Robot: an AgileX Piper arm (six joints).
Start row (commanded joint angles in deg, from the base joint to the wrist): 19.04 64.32 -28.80 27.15 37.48 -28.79
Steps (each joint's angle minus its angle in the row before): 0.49 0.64 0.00 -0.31 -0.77 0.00; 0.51 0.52 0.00 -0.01 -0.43 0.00; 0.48 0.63 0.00 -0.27 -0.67 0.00; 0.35 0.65 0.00 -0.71 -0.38 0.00; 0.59 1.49 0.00 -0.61 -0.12 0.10; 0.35 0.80 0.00 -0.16 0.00 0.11; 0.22 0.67 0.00 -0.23 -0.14 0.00; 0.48 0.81 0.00 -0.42 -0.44 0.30; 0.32 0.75 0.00 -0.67 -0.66 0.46; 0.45 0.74 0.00 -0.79 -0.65 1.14; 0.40 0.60 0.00 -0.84 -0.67 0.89
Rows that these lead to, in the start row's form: 19.53 64.96 -28.80 26.84 36.71 -28.79; 20.04 65.48 -28.80 26.83 36.28 -28.79; 20.52 66.11 -28.80 26.56 35.61 -28.79; 20.87 66.76 -28.80 25.85 35.23 -28.79; 21.46 68.25 -28.80 25.24 35.11 -28.69; 21.81 69.05 -28.80 25.08 35.11 -28.58; 22.03 69.72 -28.80 24.85 34.97 -28.58; 22.51 70.53 -28.80 24.43 34.53 -28.28; 22.83 71.28 -28.80 23.76 33.87 -27.82; 23.28 72.02 -28.80 22.97 33.22 -26.68; 23.68 72.62 -28.80 22.13 32.55 -25.79
